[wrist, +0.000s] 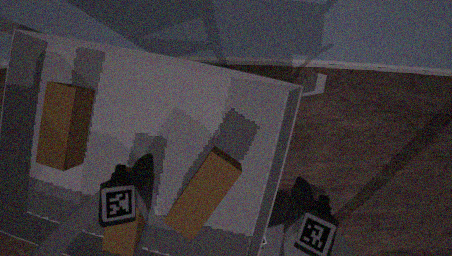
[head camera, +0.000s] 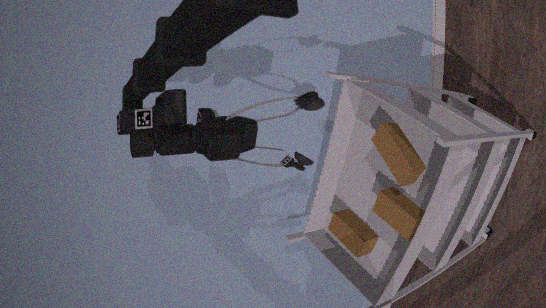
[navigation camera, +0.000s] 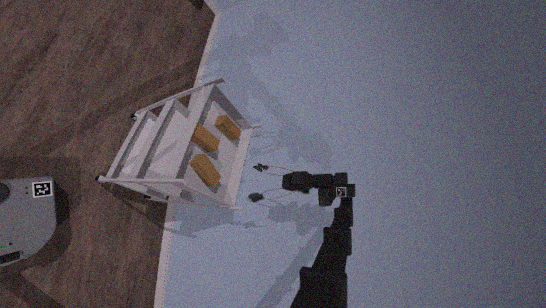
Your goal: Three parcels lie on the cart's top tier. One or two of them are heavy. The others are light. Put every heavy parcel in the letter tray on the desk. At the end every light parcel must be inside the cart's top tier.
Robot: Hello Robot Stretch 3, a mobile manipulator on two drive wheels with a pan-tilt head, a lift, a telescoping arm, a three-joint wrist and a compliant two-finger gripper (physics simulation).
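Places are measured from the robot's base along level axes (x ahead, y left, z up), in millimetres.
Pixels of known places: gripper, fingertip midpoint: (wrist: pixel 221 185) (head camera: pixel 317 131) (navigation camera: pixel 251 182).
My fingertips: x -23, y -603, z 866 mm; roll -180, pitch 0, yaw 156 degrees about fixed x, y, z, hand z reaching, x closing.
Ahead of a thing's pixels: the offset from my fingertips to its top centre. Level surfaces: height alone.
Three orange-brown box parcels lie apart in the white cart's top tier (head camera: pixel 327 175) (navigation camera: pixel 241 165) (wrist: pixel 281 145). One parcel {dy +57, dx +55, dz -152 mm} (head camera: pixel 398 154) (navigation camera: pixel 205 170) (wrist: pixel 205 192) lies slanted near one end wall. A middle parcel {dy +61, dx +184, dz -152 mm} (head camera: pixel 398 212) (navigation camera: pixel 206 138) (wrist: pixel 121 237) is partly hidden by a finger in the wrist view. A third parcel {dy -102, dx +245, dz -152 mm} (head camera: pixel 353 232) (navigation camera: pixel 228 127) (wrist: pixel 65 126) lies near the other end. My gripper (head camera: pixel 306 130) (navigation camera: pixel 258 182) (wrist: pixel 221 185) is open wide and empty. In the wrist view its fingertips appear on either side of the slanted parcel. The letter tray and desk do not show.
My dark arm (head camera: pixel 185 45) (navigation camera: pixel 320 270) reaches over a pale blue surface edged by a light strip. The cart's lower tiers show below the top one. My grey base (navigation camera: pixel 25 215) is at the left of the navigation view, over brown wooden floor {dz -866 mm} (navigation camera: pixel 75 60).
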